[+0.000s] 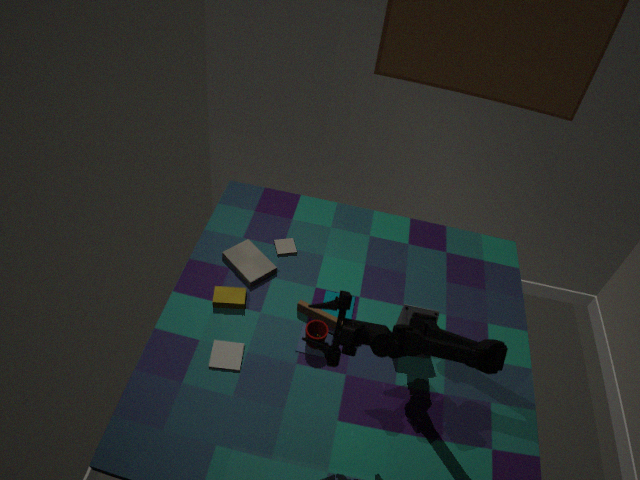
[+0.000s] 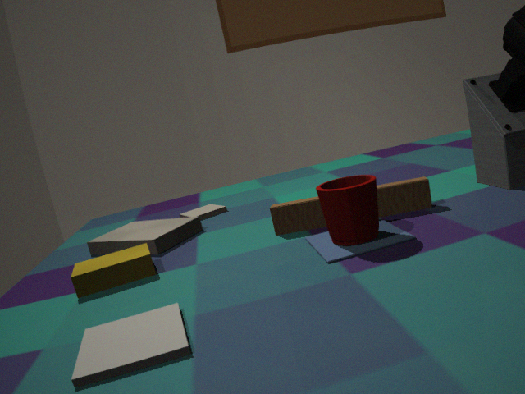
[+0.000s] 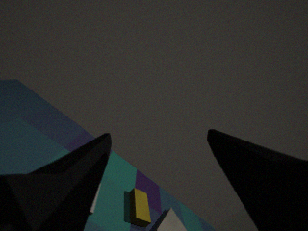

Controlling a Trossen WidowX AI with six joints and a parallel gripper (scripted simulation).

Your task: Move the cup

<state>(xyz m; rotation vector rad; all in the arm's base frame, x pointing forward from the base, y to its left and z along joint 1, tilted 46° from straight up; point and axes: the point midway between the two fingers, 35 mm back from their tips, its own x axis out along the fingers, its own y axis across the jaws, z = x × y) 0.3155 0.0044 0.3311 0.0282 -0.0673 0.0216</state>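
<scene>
Right now my gripper tip is 320 mm above the cup, 180 mm to the left of it and 30 mm past it. The rest, counted from my gripper tip: wooden bar: 350 mm below, 270 mm to the right, 50 mm behind; yellow block: 340 mm below, 290 mm ahead, 270 mm to the right; pale blue pad: 370 mm below, 180 mm to the right, 30 mm behind.
</scene>
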